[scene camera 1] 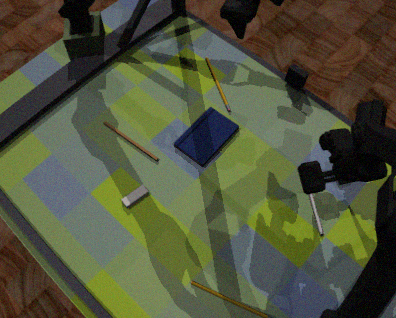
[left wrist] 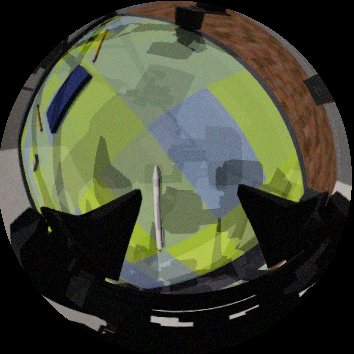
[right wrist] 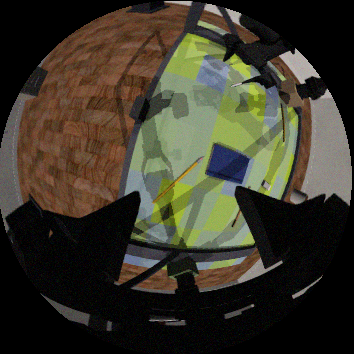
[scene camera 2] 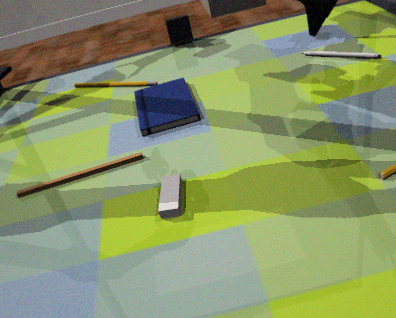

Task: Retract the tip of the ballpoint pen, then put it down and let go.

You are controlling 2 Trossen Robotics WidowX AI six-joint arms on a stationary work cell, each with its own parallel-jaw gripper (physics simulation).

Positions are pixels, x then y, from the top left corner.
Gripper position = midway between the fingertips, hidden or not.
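My right gripper (right wrist: 188, 193) holds nothing, and it is open. On the table I see an eraser (scene camera 2: 171, 187) resting, and a brown pencil (scene camera 2: 135, 157) rests on the table too.
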